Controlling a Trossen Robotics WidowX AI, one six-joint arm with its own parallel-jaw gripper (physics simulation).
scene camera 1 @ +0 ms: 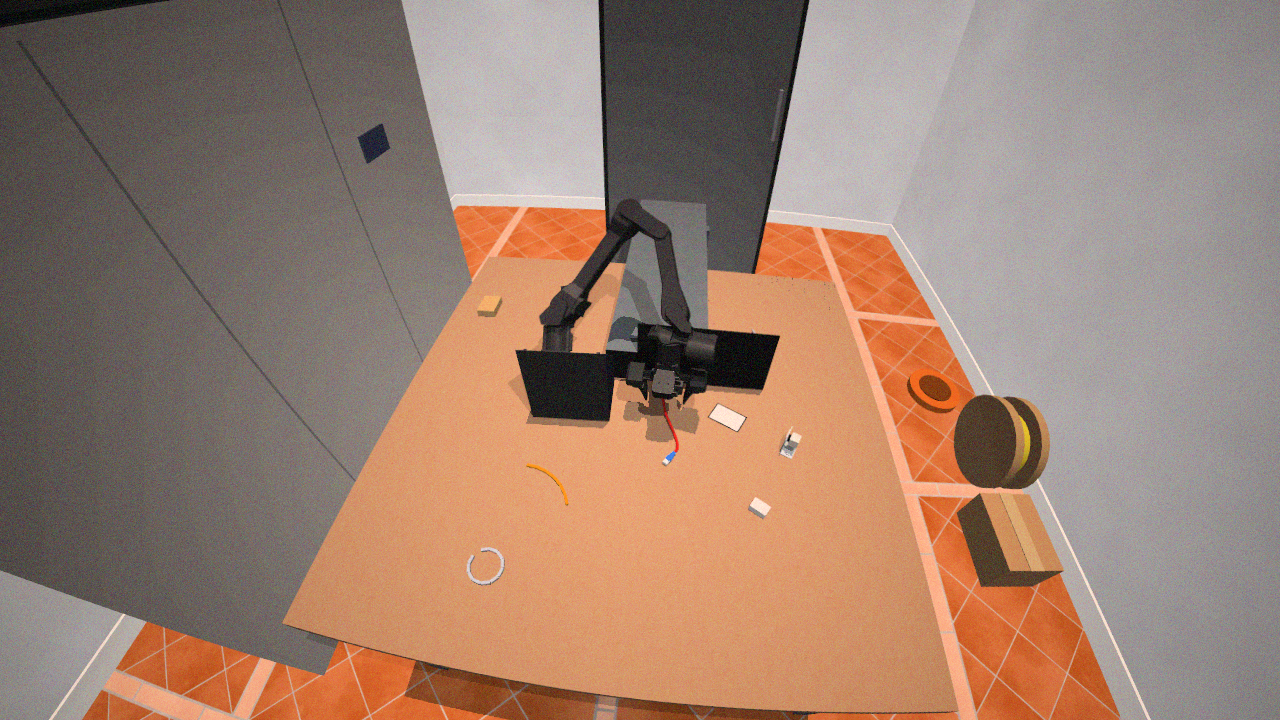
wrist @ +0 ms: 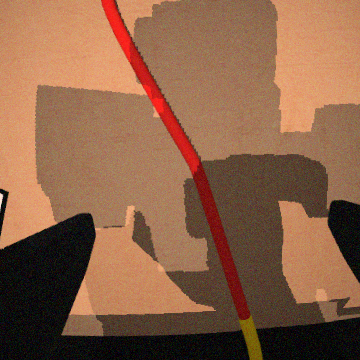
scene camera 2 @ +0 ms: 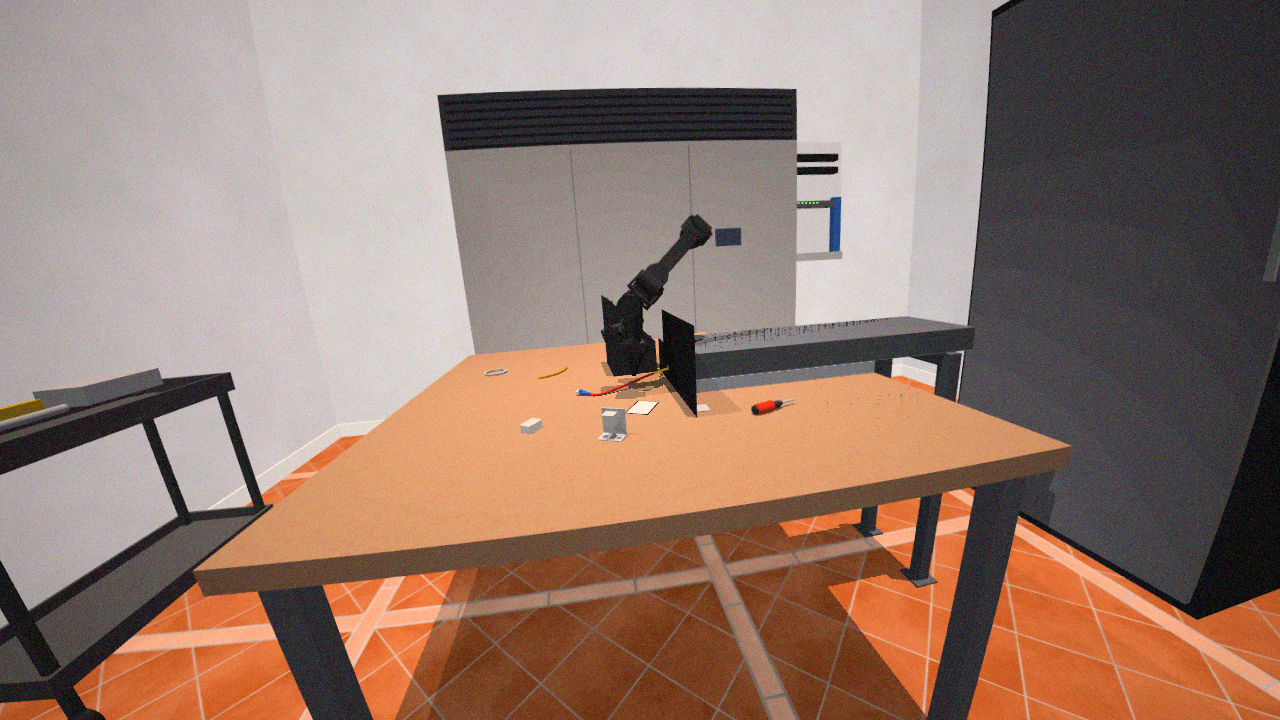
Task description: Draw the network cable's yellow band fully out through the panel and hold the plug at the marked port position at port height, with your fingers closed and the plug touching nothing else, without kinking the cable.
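Frame: origin at the arm's base, x ahead, y left, z up, level; metres.
Seen in the pictures: gripper, fingertip midpoint: [scene camera 1: 664,401] [wrist: 211,218] [scene camera 2: 632,371]; arm's base, origin of the base link: [scene camera 1: 556,352].
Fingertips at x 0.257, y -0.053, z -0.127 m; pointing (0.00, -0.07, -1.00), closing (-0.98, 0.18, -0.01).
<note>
Offsets run from my fingertips to a thing's middle. "*": to the spot under its first point.
The cable's red length @(* dz -0.037, dx +0.013, dy -0.060 m) [scene camera 1: 671,429] [scene camera 2: 617,388] [wrist: 172,120] slopes from the black panel @(dz +0.053, dx +0.107, dy +0.090 m) [scene camera 1: 572,385] [scene camera 2: 678,362] [wrist: 175,347] to the blue and white plug @(dz -0.037, dx +0.001, dy -0.140 m) [scene camera 1: 669,457] [scene camera 2: 583,392], low over the table in front of the panel. Part of the yellow band @(* dz -0.008, dx -0.004, dy +0.092 m) [scene camera 2: 663,369] [wrist: 251,337] shows beside the panel. The panel hole is out of sight. My gripper [scene camera 1: 665,396] [wrist: 211,218] is open and points down over the cable near the panel; the cable runs between the spread fingertips in the wrist view, touching neither that I can see. I cannot tell which mark is the port position.
A white dark-edged card @(dz -0.045, dx +0.161, dy -0.024 m) [scene camera 1: 727,417] [scene camera 2: 642,407], a grey bracket @(dz -0.018, dx +0.296, dy -0.128 m) [scene camera 1: 790,443] [scene camera 2: 613,425] and a white block @(dz -0.037, dx +0.186, dy -0.281 m) [scene camera 1: 759,507] [scene camera 2: 530,425] lie beyond the plug. An orange strip @(* dz -0.039, dx -0.252, dy -0.198 m) [scene camera 1: 559,483] and white ring @(dz -0.043, dx -0.394, dy -0.385 m) [scene camera 1: 468,568] lie opposite. A red screwdriver @(dz -0.035, dx +0.309, dy +0.239 m) [scene camera 2: 767,406] lies behind the panel.
</note>
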